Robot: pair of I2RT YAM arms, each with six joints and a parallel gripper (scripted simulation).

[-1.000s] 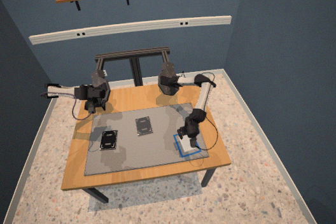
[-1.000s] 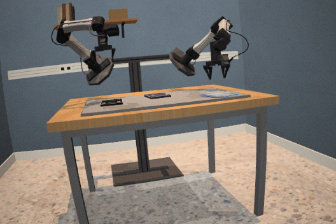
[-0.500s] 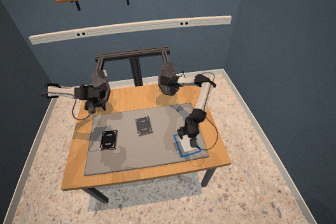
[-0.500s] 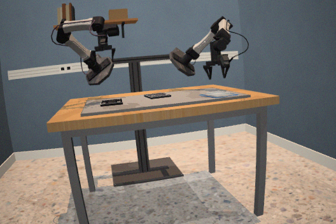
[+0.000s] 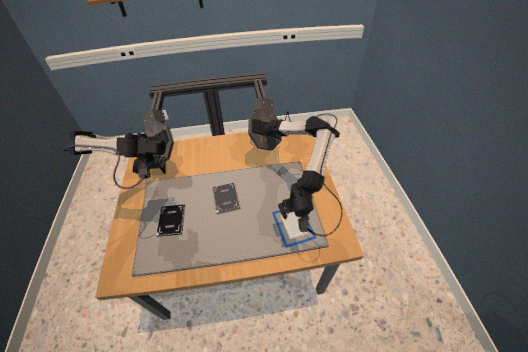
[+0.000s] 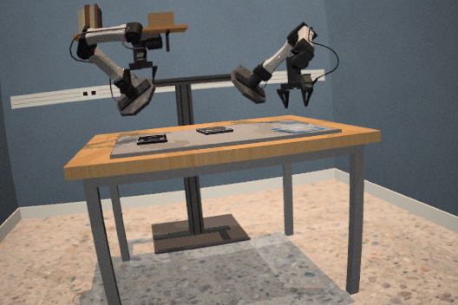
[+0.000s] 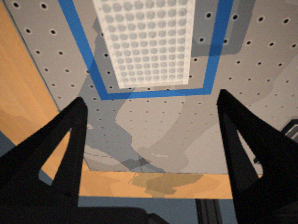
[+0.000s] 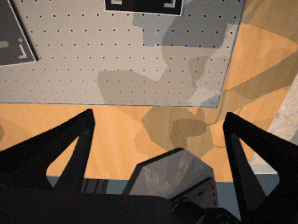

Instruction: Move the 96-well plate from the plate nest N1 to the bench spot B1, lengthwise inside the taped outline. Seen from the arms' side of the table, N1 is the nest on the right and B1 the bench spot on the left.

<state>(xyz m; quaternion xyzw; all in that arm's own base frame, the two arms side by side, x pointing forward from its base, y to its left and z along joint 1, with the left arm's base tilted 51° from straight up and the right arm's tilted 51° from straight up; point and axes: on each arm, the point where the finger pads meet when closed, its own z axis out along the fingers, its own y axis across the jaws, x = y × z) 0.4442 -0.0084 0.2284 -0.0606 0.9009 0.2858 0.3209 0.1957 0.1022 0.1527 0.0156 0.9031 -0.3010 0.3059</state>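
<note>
The white 96-well plate is 90 mm below my left hand. Round my left hand: black nest N1: 580 mm to the right, 120 mm behind, 90 mm below; grey perforated mat: 300 mm to the right, 130 mm behind, 100 mm below; dark grey nest: 310 mm to the right, 210 mm behind, 90 mm below.
</note>
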